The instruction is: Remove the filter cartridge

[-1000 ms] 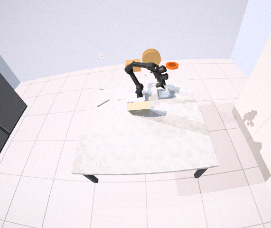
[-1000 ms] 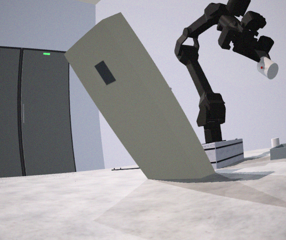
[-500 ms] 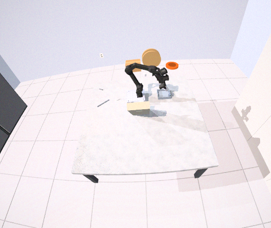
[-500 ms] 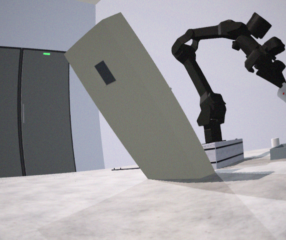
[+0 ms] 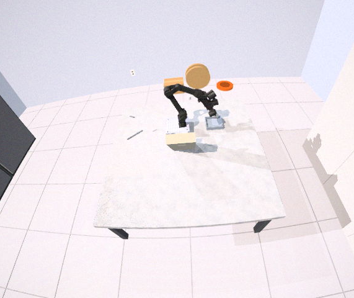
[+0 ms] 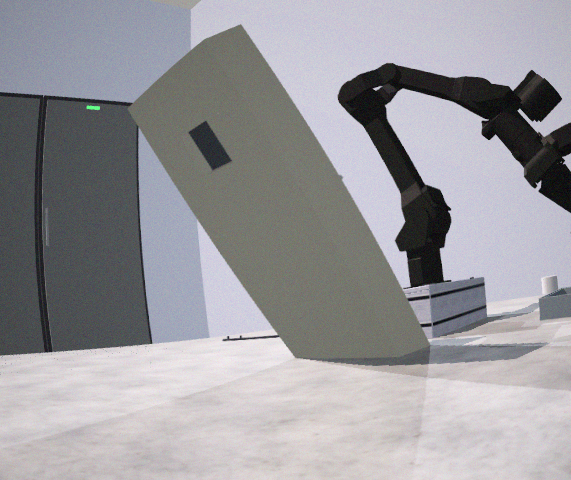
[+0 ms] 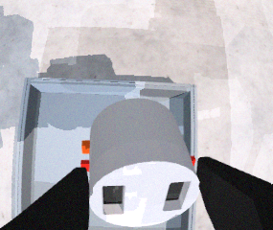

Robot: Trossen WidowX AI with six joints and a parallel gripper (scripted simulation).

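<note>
The grey tray lies 20 mm behind my gripper tip and 130 mm below it. Round my gripper tip: round filter cartridge: 10 mm below.
</note>
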